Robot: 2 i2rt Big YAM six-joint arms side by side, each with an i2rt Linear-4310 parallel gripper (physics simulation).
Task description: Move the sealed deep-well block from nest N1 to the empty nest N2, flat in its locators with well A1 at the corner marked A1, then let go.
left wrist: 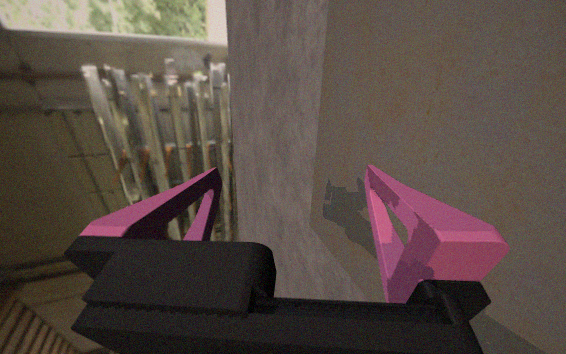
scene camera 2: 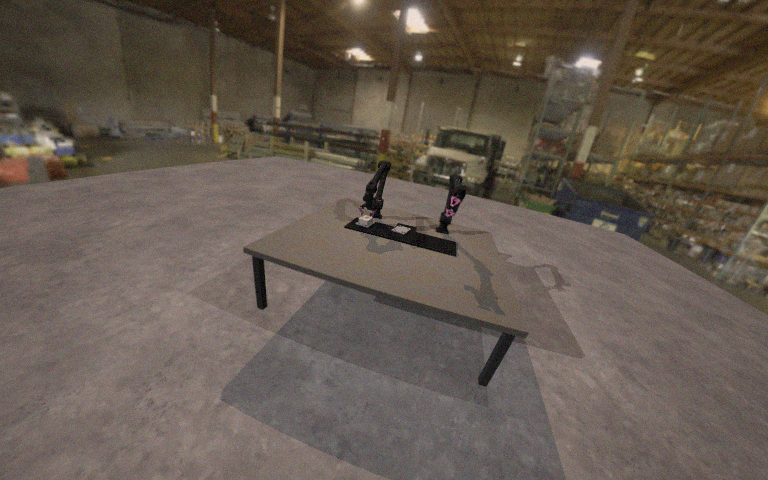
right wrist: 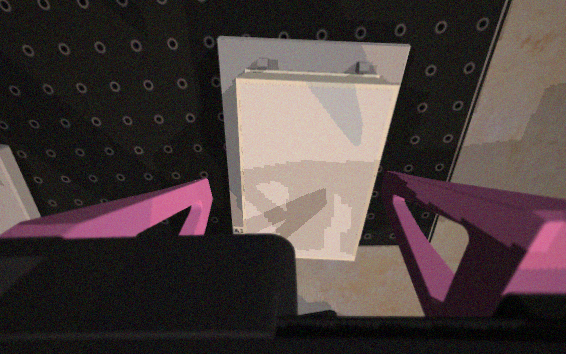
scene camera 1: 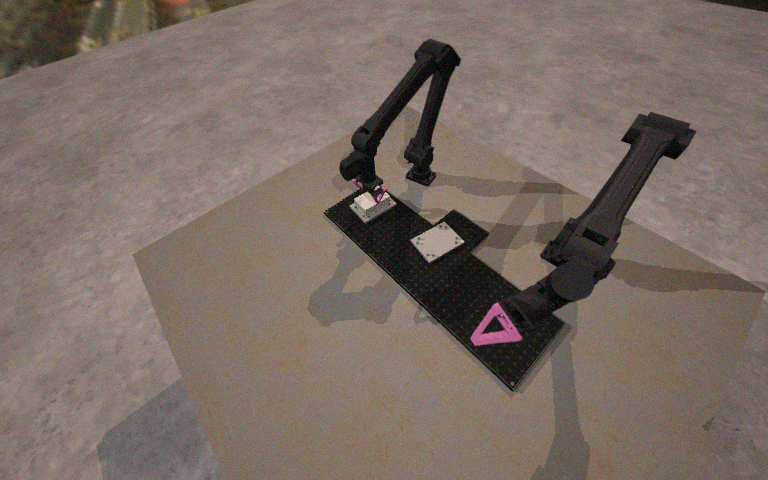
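Seen in the pictures: left gripper, fingertip midpoint: (left wrist: 290, 174) (scene camera 2: 449, 211) (scene camera 1: 473, 339); right gripper, fingertip midpoint: (scene camera 2: 366, 216) (right wrist: 294, 185) (scene camera 1: 370, 197); left arm's base, link origin: (scene camera 2: 442, 231); right arm's base, link origin: (scene camera 2: 375, 216) (scene camera 1: 420, 176).
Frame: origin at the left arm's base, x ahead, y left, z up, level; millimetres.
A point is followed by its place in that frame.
Observation:
The sealed deep-well block (scene camera 1: 367, 203) @(z 66, x 286, y -689 mm) (scene camera 2: 366, 218) @(z 67, x 263, y -693 mm) (right wrist: 310, 130) @(z 67, x 286, y -704 mm) is pale, with a flat top. It stands on the nest plate (scene camera 1: 367, 218) @(z 25, x 320, y -662 mm) (right wrist: 295, 49) @(z 25, x 326, y -702 mm) at the board's left end, inside grey locators. An A1 mark shows on this plate in the right wrist view. My right gripper (scene camera 1: 369, 194) @(z 83, x 262, y -692 mm) (right wrist: 294, 185) @(z 83, x 262, y -692 mm) is open above the block, one finger out to either side, apart from it. The empty nest (scene camera 1: 436, 242) @(z 25, x 242, y -376 mm) (scene camera 2: 401, 229) @(z 25, x 242, y -378 mm) is a white plate with small corner locators mid-board; its edge (right wrist: 15, 192) @(z 24, x 256, y -448 mm) shows in the right wrist view. My left gripper (left wrist: 290, 174) @(z 354, x 591, y -74 mm) (scene camera 2: 452, 207) @(z 354, x 591, y -74 mm) is open and empty.
A long black perforated board (scene camera 1: 453, 288) @(z 13, x 355, y -223 mm) (scene camera 2: 433, 241) @(z 13, x 332, y -95 mm) carries both nests, with a small black extension (scene camera 1: 471, 226) @(z 13, x 85, y -320 mm) behind the empty one. It lies on a brown table (scene camera 1: 283, 367) @(z 0, x 899, y -468 mm) (scene camera 2: 339, 266) @(z 0, x 1011, y -676 mm). The left arm's pink fingers hang over the board's right end in scene camera 1.

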